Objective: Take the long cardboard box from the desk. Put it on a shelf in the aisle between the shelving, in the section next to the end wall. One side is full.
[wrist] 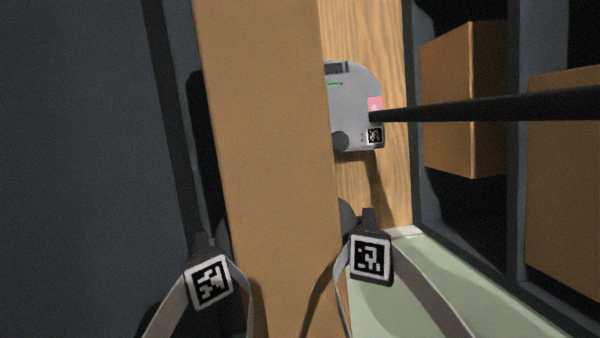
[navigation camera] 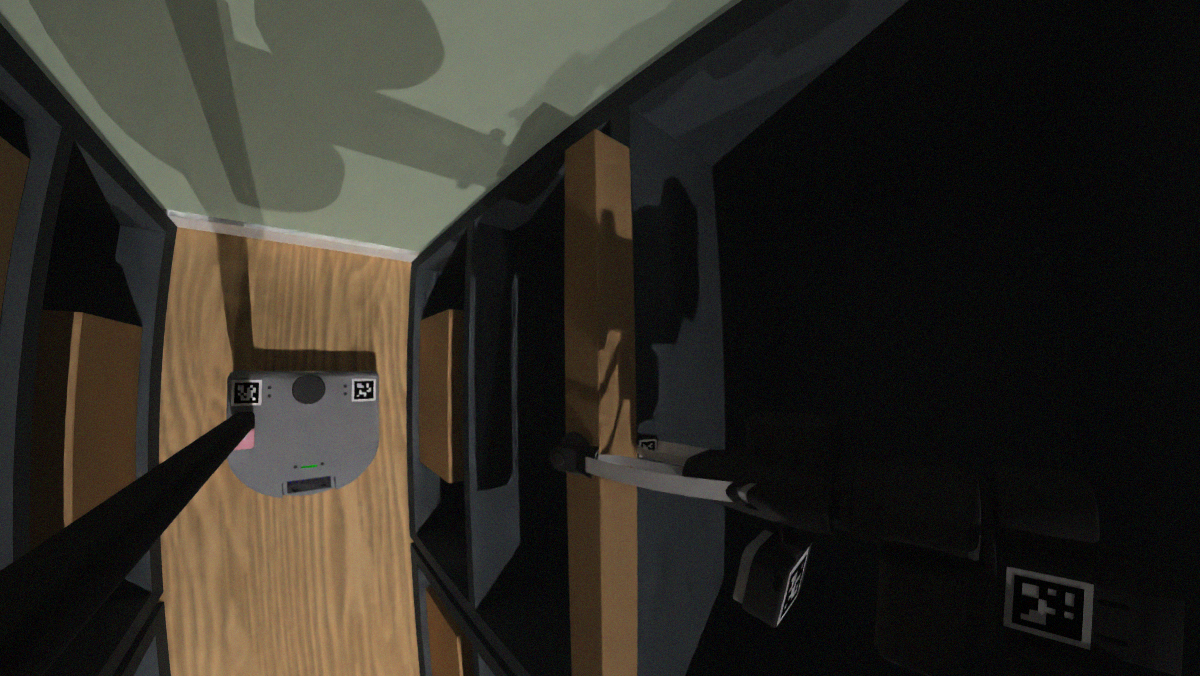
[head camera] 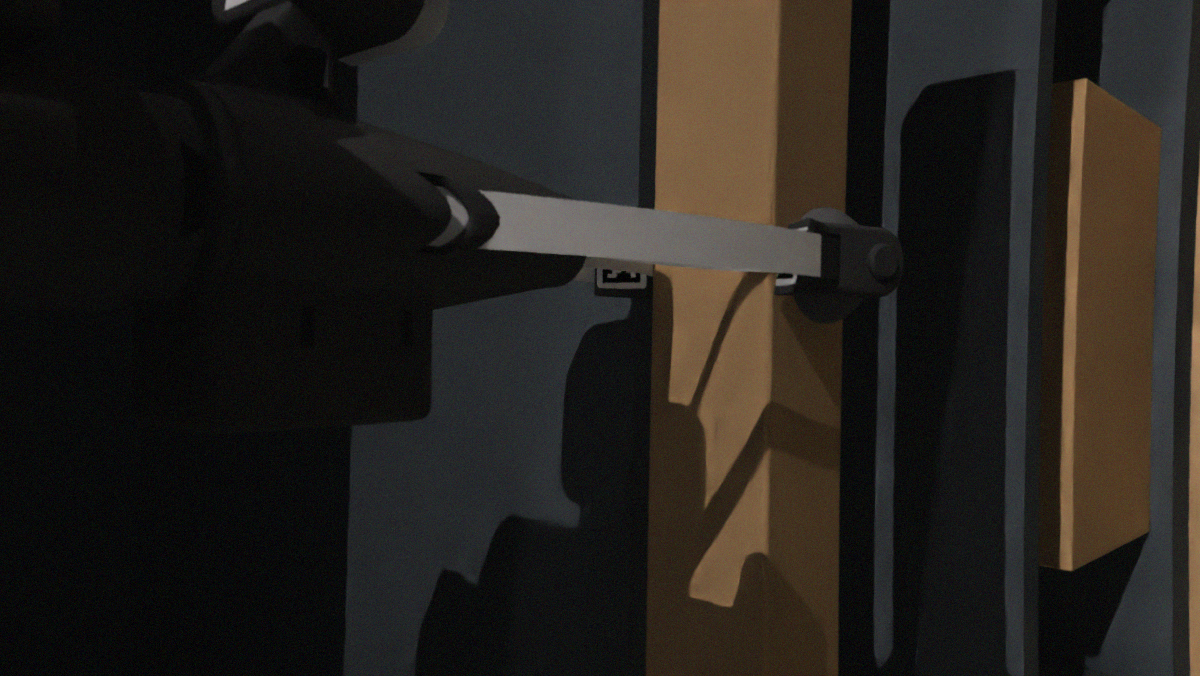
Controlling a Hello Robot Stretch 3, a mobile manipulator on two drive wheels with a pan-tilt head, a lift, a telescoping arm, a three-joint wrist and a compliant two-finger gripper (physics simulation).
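Frame: origin at the robot's base, x right, y ahead, z up, level; centimetres.
Where they show: gripper, fingertip midpoint: (wrist: 286,226) (navigation camera: 583,445) (head camera: 787,271); robot's base, origin of the base link: (navigation camera: 308,387).
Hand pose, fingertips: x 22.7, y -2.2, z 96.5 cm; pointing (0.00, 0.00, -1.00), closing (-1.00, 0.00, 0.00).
Note:
Each offset is from my fingertips to the centre of the thing. "spot": to the spot under its first point. Level surfaces: height alone.
The long cardboard box {spot: dx +0.0, dy -4.7, dz +5.0 cm} (head camera: 713,125) (navigation camera: 617,537) (wrist: 275,125) is lengthwise along the front of a grey-blue shelf board {dz +2.6 cm} (head camera: 520,470) (navigation camera: 688,377) (wrist: 90,125), beside the end wall. It covers the board's front edge in the head and navigation views. I cannot tell whether it touches the board. My gripper (head camera: 730,272) (navigation camera: 608,449) (wrist: 286,226) reaches from the shelf side and is shut on the box, one finger on each long side. Part of the shelf-side finger is hidden in the head view.
The green end wall (navigation camera: 495,50) (wrist: 380,305) closes the aisle. A cardboard box {dx +21.8, dy +0.8, dz -75.3 cm} (head camera: 1112,335) (navigation camera: 440,394) stands on a lower shelf this side. Boxes {spot: dx -57.7, dy +1.0, dz -72.5 cm} (navigation camera: 104,403) (wrist: 447,100) stand opposite. My base (navigation camera: 302,436) and mast (navigation camera: 125,520) (wrist: 475,107) are in the narrow aisle.

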